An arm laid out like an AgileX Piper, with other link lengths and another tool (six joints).
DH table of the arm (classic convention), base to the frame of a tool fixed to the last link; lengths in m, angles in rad. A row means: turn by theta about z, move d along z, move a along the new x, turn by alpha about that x. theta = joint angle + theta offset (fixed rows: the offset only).
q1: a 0; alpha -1.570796; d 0.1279; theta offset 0
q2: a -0.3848; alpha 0; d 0; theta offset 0.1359
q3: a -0.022; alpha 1.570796; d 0; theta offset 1.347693
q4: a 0; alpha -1.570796; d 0.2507; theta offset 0
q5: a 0; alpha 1.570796; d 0; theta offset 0
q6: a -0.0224; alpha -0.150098; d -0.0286; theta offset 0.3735
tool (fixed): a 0; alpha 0; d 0.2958; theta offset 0
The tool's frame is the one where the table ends.
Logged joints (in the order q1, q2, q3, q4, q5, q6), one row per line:
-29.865 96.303 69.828 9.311 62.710 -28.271
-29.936 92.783 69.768 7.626 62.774 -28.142
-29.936 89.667 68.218 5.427 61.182 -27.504
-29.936 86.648 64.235 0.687 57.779 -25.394
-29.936 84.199 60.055 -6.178 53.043 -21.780
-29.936 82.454 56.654 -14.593 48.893 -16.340
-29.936 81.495 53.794 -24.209 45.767 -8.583
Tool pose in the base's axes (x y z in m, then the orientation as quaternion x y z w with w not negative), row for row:
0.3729 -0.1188 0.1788 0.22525 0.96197 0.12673 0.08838
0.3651 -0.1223 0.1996 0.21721 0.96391 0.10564 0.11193
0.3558 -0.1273 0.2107 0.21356 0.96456 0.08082 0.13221
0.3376 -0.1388 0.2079 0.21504 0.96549 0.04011 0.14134
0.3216 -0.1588 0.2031 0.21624 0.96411 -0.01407 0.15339
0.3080 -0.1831 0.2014 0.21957 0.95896 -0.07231 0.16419
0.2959 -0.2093 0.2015 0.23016 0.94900 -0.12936 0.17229
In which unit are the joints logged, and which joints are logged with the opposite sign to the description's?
The joints are logged in degrees. Opposite sign: q3.
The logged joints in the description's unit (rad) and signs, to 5 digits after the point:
-0.52124 1.68080 -1.21873 0.16251 1.09450 -0.49342
-0.52248 1.61937 -1.21768 0.13310 1.09561 -0.49117
-0.52248 1.56498 -1.19063 0.09472 1.06783 -0.48004
-0.52248 1.51229 -1.12111 0.01199 1.00843 -0.44321
-0.52248 1.46955 -1.04816 -0.10783 0.92577 -0.38013
-0.52248 1.43909 -0.98880 -0.25470 0.85334 -0.28519
-0.52248 1.42236 -0.93888 -0.42253 0.79878 -0.14980

